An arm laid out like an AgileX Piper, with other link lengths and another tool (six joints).
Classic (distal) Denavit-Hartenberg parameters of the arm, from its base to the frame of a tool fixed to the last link. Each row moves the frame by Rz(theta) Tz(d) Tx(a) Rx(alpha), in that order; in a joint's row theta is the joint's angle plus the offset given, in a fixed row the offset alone. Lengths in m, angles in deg.
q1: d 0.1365; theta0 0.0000; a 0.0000; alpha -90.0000
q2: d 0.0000; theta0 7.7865; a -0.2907; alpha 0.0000
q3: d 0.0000; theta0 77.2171; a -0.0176; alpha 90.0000
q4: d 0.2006; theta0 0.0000; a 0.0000; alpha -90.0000
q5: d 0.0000; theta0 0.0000; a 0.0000; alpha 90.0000
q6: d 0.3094; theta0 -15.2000; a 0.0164; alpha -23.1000
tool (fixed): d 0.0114; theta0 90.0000; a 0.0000; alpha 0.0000
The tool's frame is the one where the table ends.
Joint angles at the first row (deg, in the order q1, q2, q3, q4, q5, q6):
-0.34, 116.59, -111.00, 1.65, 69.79, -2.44
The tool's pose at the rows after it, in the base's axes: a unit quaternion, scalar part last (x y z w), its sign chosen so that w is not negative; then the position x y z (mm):
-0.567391 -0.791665 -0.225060 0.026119 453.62 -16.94 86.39
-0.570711 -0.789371 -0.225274 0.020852 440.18 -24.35 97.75
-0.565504 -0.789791 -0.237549 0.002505 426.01 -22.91 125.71
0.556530 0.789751 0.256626 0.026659 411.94 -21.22 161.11
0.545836 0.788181 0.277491 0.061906 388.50 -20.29 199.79
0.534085 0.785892 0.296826 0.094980 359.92 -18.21 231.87
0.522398 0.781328 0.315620 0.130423 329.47 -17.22 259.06
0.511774 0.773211 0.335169 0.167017 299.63 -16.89 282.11
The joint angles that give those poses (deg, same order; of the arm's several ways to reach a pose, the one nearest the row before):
-3.06, 116.05, -110.43, 1.54, 69.79, -2.98
-4.02, 112.52, -107.25, 1.42, 69.73, -3.38
-4.03, 106.53, -103.96, 1.52, 69.84, -3.38
-4.03, 99.53, -101.08, 1.65, 69.84, -3.38
-4.14, 90.70, -97.17, 1.65, 69.90, -3.38
-4.14, 81.73, -92.93, 1.65, 70.03, -3.38
-4.14, 72.71, -88.74, 1.41, 70.05, -3.19
-4.14, 64.07, -85.13, 1.04, 70.11, -2.61

